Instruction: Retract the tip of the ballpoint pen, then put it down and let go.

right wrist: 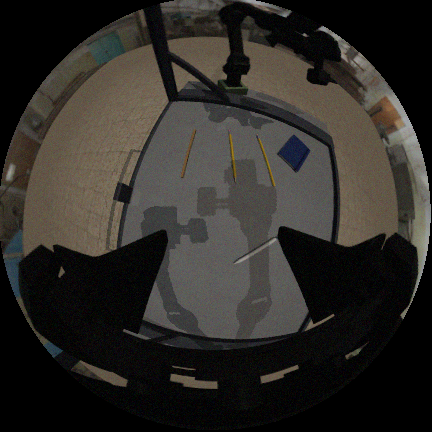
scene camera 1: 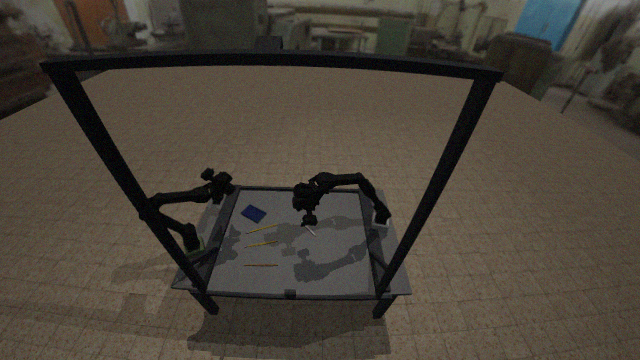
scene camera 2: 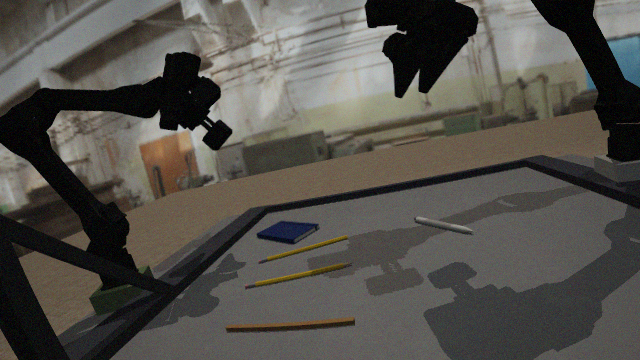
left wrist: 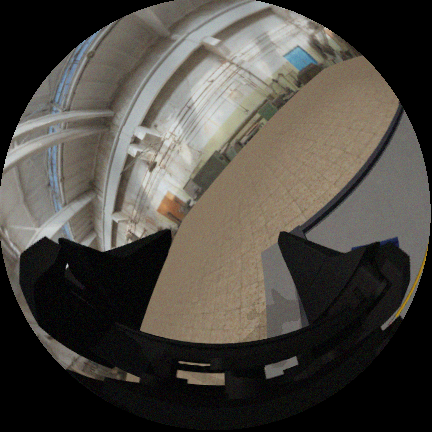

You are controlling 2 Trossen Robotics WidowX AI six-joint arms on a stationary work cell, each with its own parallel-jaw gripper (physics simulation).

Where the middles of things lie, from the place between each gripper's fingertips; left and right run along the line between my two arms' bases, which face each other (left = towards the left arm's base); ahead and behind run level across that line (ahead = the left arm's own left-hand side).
My right hand is 80 mm past the orange pencil (scene camera 2: pixel 347 321), 220 mm to the right of it and 250 mm above it. Round my right hand: blue notebook (scene camera 2: pixel 289 232) 280 mm ahead, 260 mm to the left, 240 mm below.
The blue notebook lies 32 cm below my left hand, 14 cm to the right of it and 4 cm behind it. Also, from my left hand: orange pencil (40 cm behind, 32 cm below, 18 cm to the right).
